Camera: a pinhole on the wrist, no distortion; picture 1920 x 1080 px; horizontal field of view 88.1 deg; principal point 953.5 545.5 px. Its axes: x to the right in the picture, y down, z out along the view. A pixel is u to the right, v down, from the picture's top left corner.
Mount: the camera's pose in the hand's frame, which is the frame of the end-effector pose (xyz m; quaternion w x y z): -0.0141 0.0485 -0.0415 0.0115 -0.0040 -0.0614 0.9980
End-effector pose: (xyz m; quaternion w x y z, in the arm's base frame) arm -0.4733 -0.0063 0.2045 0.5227 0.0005 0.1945 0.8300
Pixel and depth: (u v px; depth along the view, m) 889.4 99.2 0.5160
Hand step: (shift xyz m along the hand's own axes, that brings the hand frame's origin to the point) 0.0196 0.2148 0.4993
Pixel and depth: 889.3 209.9 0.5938
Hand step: 0.0232 0.1741 0.5727
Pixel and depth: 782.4 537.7 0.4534
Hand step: 0.0599 -0.0053 0.4094
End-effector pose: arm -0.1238 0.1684 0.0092 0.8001 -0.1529 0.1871 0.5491
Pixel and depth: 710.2 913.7 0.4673
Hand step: 0.0921 -0.1834 0.4017
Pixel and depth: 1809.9 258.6 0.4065
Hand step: -0.3660 0.1235 0.3740
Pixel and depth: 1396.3 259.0 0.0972
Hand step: -0.0577 0.0655 0.0581
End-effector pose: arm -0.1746 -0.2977 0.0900 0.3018 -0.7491 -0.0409 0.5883
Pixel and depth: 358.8 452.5 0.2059
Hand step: 0.1078 0.0395 0.1660
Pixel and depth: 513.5 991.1 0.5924
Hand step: 0.2369 -0.2941 0.5155
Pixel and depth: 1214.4 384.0 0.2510
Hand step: -0.0815 0.0598 0.2122
